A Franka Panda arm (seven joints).
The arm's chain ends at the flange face. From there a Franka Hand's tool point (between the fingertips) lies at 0.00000 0.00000 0.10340 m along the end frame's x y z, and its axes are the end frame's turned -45 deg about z.
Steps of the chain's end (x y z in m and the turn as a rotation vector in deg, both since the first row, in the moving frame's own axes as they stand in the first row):
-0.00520 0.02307 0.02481 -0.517 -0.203 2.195
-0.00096 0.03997 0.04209 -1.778 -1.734 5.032
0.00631 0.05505 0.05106 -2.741 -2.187 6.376
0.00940 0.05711 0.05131 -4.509 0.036 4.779
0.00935 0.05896 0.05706 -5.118 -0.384 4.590
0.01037 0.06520 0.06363 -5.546 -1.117 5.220
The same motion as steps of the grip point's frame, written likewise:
-0.02092 0.01302 0.02481 -0.222 -0.509 2.195
-0.03342 0.02744 0.04199 -0.031 -2.483 5.032
-0.04078 0.04374 0.05087 -0.392 -3.485 6.376
-0.03967 0.05258 0.05099 -3.214 -3.163 4.779
-0.04233 0.05405 0.05665 -3.347 -3.891 4.590
-0.04750 0.05868 0.06313 -3.132 -4.711 5.220

